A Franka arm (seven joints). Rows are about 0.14 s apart.
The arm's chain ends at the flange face. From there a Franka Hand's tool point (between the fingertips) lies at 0.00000 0.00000 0.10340 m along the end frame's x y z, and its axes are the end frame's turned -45 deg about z.
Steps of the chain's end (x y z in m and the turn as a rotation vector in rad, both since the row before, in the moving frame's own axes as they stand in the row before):
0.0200, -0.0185, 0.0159, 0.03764, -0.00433, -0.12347
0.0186, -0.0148, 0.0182, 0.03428, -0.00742, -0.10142
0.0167, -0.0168, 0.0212, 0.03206, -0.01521, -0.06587
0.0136, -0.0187, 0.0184, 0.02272, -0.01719, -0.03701
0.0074, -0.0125, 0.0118, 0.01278, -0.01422, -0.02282
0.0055, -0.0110, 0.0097, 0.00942, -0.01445, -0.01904
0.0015, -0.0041, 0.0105, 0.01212, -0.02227, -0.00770
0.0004, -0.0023, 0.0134, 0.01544, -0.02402, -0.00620
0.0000, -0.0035, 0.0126, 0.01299, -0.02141, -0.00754
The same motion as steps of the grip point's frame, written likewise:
0.0295, -0.0021, 0.0158, 0.02968, 0.02355, -0.12347
0.0254, -0.0005, 0.0181, 0.02949, 0.01899, -0.10142
0.0248, -0.0036, 0.0211, 0.03342, 0.01191, -0.06587
0.0232, -0.0065, 0.0184, 0.02822, 0.00391, -0.03701
0.0139, -0.0056, 0.0118, 0.01909, -0.00102, -0.02282
0.0113, -0.0056, 0.0097, 0.01688, -0.00356, -0.01904
0.0032, -0.0043, 0.0105, 0.02432, -0.00718, -0.00770
0.0013, -0.0042, 0.0134, 0.02790, -0.00607, -0.00620
0.0018, -0.0050, 0.0126, 0.02432, -0.00595, -0.00754

